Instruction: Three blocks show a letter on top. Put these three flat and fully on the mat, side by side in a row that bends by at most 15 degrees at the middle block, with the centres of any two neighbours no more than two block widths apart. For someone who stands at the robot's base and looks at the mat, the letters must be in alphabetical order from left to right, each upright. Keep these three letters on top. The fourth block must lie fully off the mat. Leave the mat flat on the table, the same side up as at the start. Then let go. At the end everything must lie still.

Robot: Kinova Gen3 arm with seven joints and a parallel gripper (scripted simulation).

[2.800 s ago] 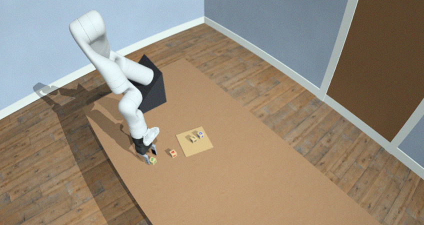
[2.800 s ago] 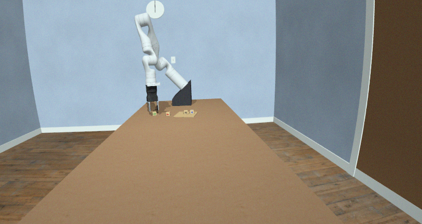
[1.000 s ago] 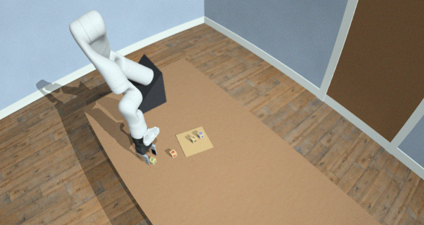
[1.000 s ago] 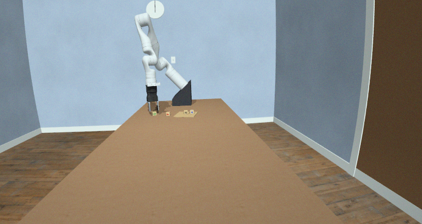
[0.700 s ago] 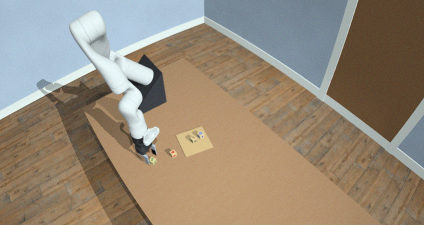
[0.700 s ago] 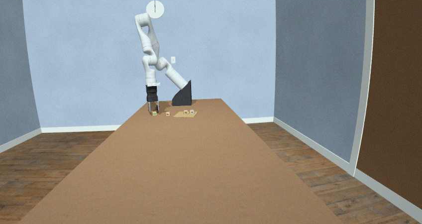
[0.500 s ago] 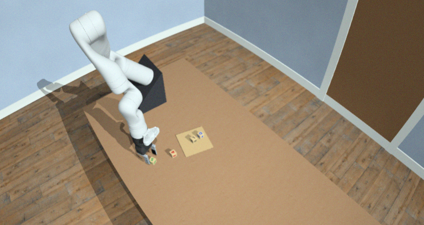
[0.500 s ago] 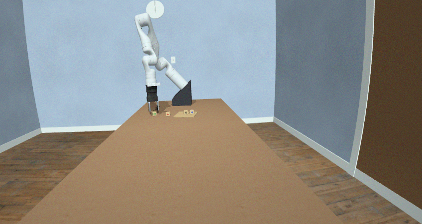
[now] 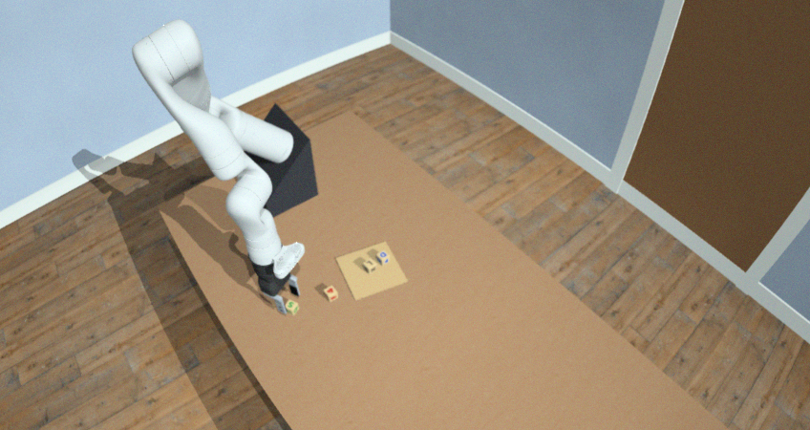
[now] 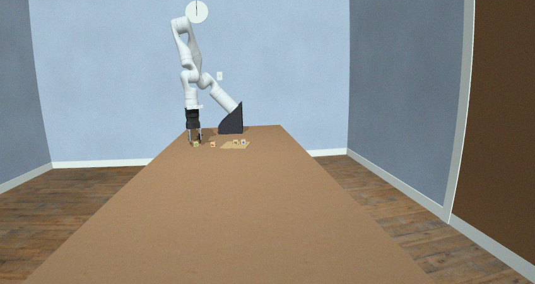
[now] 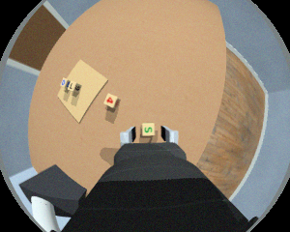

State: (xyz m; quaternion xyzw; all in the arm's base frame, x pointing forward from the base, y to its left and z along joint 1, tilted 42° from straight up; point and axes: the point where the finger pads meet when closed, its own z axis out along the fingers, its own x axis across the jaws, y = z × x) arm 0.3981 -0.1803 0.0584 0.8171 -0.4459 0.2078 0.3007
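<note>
Right now the tan mat is 230 mm to the left of my hand and 50 mm below it.
</note>
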